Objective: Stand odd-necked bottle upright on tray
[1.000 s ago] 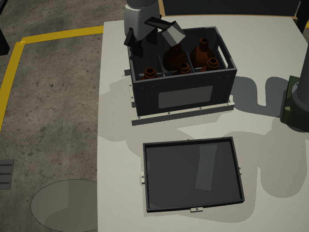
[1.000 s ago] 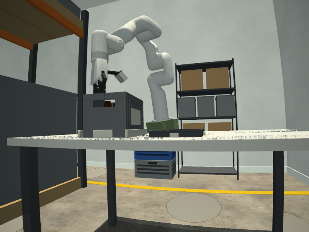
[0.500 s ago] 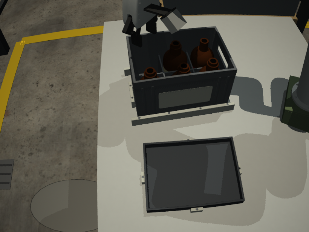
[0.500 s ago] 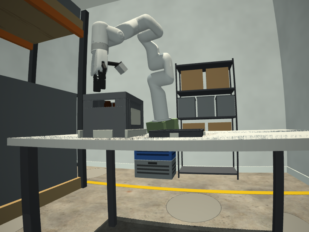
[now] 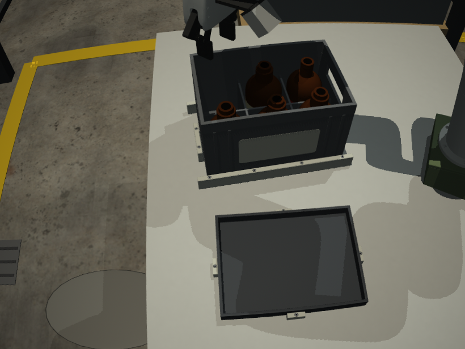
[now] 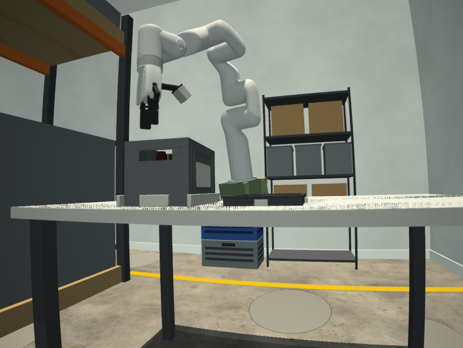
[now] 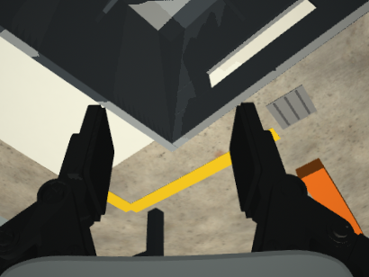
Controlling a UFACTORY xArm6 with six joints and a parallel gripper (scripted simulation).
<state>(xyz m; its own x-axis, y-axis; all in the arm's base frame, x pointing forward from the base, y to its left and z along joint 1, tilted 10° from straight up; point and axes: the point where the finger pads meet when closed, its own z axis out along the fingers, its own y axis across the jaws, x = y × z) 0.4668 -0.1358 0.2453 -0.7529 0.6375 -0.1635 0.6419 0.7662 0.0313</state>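
My gripper is now 90 mm past the dark crate, 40 mm to the right of it and 160 mm above it. The rest, counted from my hand: glass bottle: 170 mm behind, 10 mm to the right, 150 mm below; dark tray: 90 mm behind, 320 mm to the left, 230 mm below.
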